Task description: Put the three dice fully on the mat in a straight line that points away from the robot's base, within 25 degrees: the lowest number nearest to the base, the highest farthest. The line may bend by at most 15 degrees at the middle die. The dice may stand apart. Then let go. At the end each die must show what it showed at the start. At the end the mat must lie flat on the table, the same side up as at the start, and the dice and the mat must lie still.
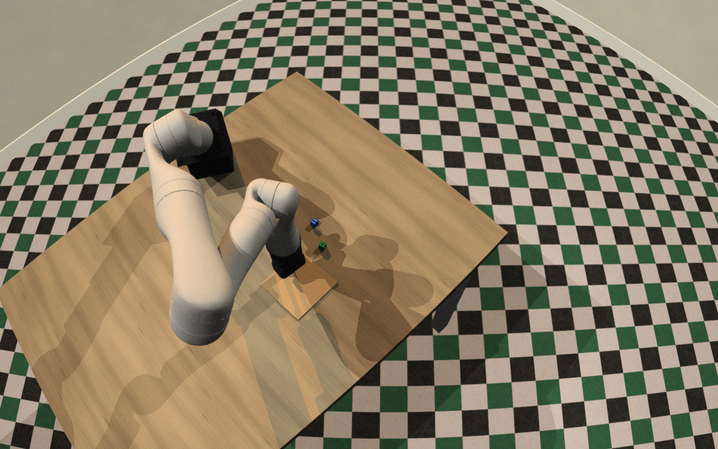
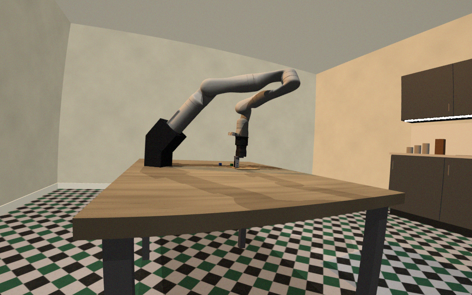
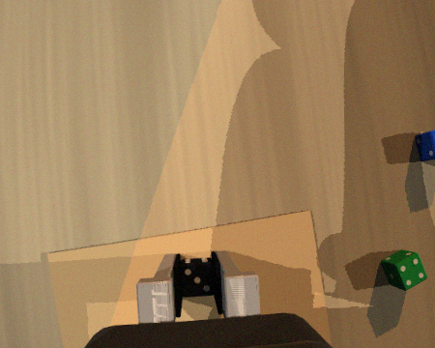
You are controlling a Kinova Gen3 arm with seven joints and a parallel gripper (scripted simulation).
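Now: the black die 10 mm below my hand. Also, from my hand: green die (110 mm to the left, 20 mm below, 10 mm ahead); then blue die (140 mm to the left, 60 mm behind, 20 mm below); then orange mat (50 mm ahead, 20 mm below).
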